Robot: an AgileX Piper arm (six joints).
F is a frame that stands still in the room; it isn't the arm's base.
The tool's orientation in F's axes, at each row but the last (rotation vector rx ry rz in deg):
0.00 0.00 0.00
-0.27 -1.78 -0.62
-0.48 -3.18 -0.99
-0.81 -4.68 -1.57
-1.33 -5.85 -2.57
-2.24 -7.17 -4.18
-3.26 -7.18 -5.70
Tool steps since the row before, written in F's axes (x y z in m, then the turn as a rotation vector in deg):
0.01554 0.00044 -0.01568 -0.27 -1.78 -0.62
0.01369 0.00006 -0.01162 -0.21 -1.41 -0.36
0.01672 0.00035 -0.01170 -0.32 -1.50 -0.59
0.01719 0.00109 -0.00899 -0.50 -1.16 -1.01
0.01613 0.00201 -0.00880 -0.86 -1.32 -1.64
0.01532 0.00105 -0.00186 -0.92 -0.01 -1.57
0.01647 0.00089 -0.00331 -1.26 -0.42 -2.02
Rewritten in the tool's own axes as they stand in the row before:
0.01554 0.00044 -0.01568 -0.27 -1.78 -0.62
0.01332 0.00026 -0.01204 -0.21 -1.41 -0.36
0.01604 0.00073 -0.01260 -0.33 -1.50 -0.58
0.01636 0.00169 -0.01034 -0.55 -1.16 -0.98
0.01504 0.00293 -0.01034 -0.97 -1.32 -1.58
0.01485 0.00226 -0.00369 -1.11 -0.03 -1.44
0.01575 0.00274 -0.00523 -1.46 -0.44 -1.87

